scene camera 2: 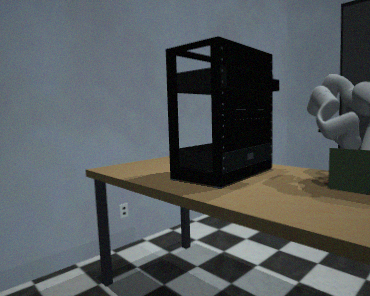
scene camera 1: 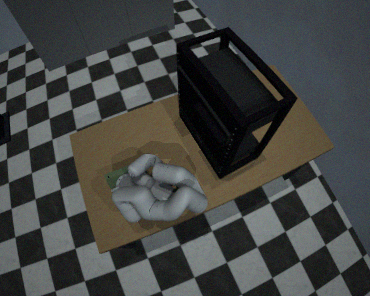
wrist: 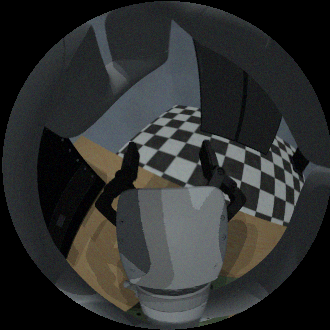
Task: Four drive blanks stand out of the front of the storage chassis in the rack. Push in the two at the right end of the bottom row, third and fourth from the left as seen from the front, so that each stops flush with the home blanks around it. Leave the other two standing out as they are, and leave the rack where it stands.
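Frame: origin at the arm's base, x left, y back, z up, level; millimetres.
Seen in the pictures: gripper, fingertip midpoint: (wrist: 168,146); arm's base at its link origin: (scene camera 2: 369,166) (scene camera 1: 127,183).
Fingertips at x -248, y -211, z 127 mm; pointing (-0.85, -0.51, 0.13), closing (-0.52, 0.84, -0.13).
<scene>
Offsets run from my fingertips to a thing's top centre. "spot": to the spot under its first point. Level surfaces: height alone.
The black rack (scene camera 1: 239,137) (scene camera 2: 172,115) (wrist: 50,150) stands upright on the table, right of the arm in scene camera 1 and at the left in the wrist view. Dark units sit inside it; a lower panel {dx +328, dy -275, dz -69 mm} (scene camera 2: 240,158) (wrist: 70,200) bears a small grey label. A small dark block {spot: dx +154, dy -229, dz +225 mm} (scene camera 2: 275,85) juts from the rack's right side high up in scene camera 2. The four drive blanks cannot be made out in the dark. My gripper (wrist: 168,146) is open and empty, clear of the rack, its fingers pointing toward the floor and cabinet. The folded arm largely hides it in both scene views.
The grey arm (scene camera 1: 160,207) (scene camera 2: 345,127) is folded over its green base (scene camera 1: 116,178) (scene camera 2: 350,170) on the wooden table {dz -219 mm} (scene camera 1: 95,150) (scene camera 2: 280,215) (wrist: 260,232). A large dark cabinet (scene camera 1: 95,30) (scene camera 2: 357,40) (wrist: 220,90) stands on the checkered floor beyond the table.
</scene>
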